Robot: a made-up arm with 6 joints. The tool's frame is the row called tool.
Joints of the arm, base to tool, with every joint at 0 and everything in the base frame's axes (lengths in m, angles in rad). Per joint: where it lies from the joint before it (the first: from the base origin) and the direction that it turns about. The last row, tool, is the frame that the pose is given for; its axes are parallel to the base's.
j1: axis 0 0 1 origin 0.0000 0.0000 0.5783
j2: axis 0 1 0 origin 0.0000 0.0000 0.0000
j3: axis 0 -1 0 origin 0.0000 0.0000 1.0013
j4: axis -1 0 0 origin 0.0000 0.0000 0.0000
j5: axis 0 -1 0 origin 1.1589 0.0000 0.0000
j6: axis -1 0 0 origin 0.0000 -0.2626 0.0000
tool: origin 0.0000 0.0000 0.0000
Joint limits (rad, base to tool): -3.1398..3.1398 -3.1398..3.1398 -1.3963..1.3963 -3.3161..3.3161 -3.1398..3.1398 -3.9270..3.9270
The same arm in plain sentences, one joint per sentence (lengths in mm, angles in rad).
The arm has six revolute joints in a row. What follows holds with every joint at zero, and every direction is one of the base frame's. The first joint sits 578.3 mm along +z from the base frame's origin and turns about +z, from -3.1398 to 3.1398 rad. The second joint sits at the same point as the first joint and turns about +y, from -3.1398 to 3.1398 rad. The third joint sits 1001.3 mm along +z from the second joint and turns about -y, from -1.3963 to 1.3963 rad. The fourth joint sits at the same point as the third joint and turns about -x, from -3.3161 to 3.3161 rad. The fifth joint sits 1158.9 mm along +x from the fourth joint and turns about -y, from -3.1398 to 3.1398 rad. The sixth joint sits 262.6 mm along -y from the fifth joint and turns about -x, from -3.9270 to 3.9270 rad. The tool frame, which is the frame that the pose is given for, sits at the same point as the sixth joint; its axes are parallel to the base frame's.
